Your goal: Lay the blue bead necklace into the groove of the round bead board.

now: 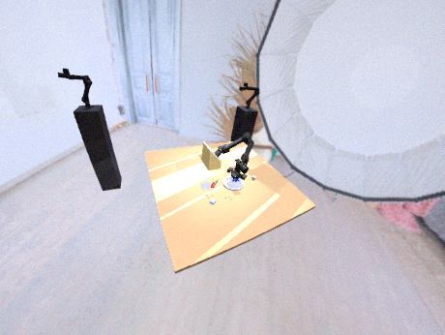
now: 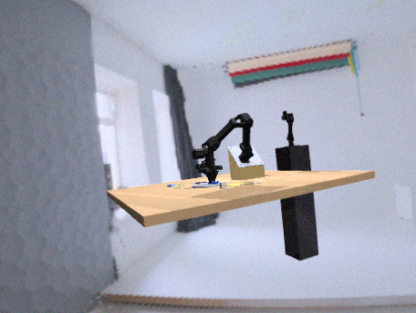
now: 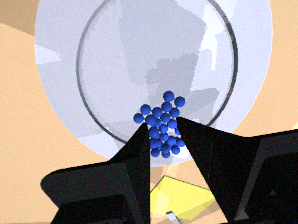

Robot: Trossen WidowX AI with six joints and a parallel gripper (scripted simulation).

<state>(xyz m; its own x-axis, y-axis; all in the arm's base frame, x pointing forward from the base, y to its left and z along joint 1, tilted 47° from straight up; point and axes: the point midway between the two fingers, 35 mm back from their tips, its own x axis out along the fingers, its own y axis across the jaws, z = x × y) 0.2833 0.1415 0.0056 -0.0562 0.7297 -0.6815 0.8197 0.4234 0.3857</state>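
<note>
Right now the round bead board is 2 cm ahead of my gripper tip, 3 cm to the right of it and 1 cm below it. Also, from my gripper tip: yellow flat piece (11 cm behind, 13 cm to the left, 1 cm below); then red-and-grey object (1 cm behind, 21 cm to the right, 1 cm below); then white cylinder (2 cm ahead, 21 cm to the left).
</note>
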